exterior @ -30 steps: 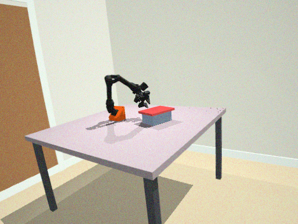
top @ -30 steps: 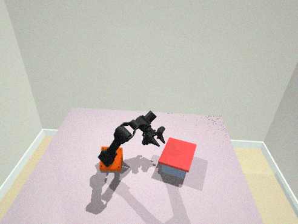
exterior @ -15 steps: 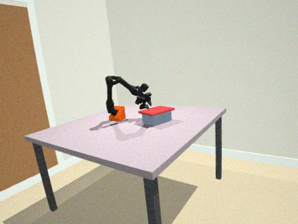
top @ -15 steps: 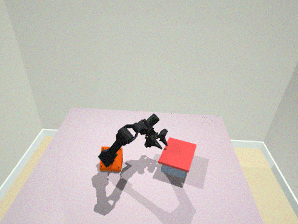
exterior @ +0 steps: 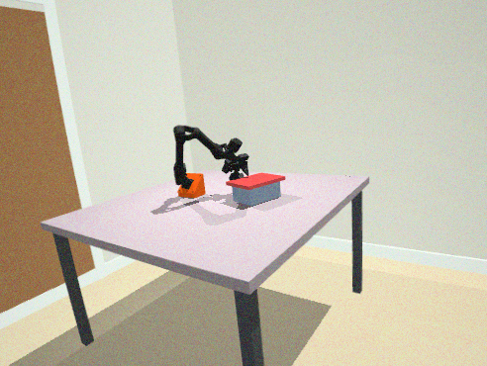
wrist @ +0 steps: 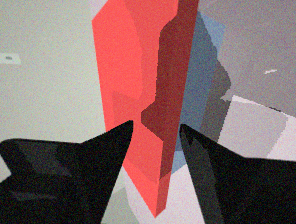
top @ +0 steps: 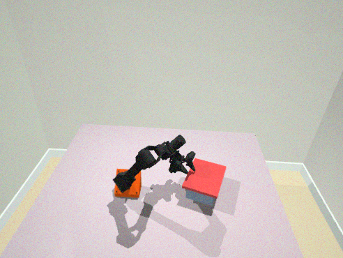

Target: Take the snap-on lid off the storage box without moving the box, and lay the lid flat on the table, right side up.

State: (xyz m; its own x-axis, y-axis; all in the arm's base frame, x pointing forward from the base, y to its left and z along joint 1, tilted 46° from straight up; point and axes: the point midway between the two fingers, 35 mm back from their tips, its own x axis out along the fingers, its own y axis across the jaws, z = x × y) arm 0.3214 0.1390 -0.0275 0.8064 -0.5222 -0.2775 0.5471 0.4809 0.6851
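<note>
The red lid is 7 cm ahead of my gripper tip and 2 cm to the right of it. Round my gripper tip: storage box (7 cm ahead, 2 cm to the right, 4 cm below).
</note>
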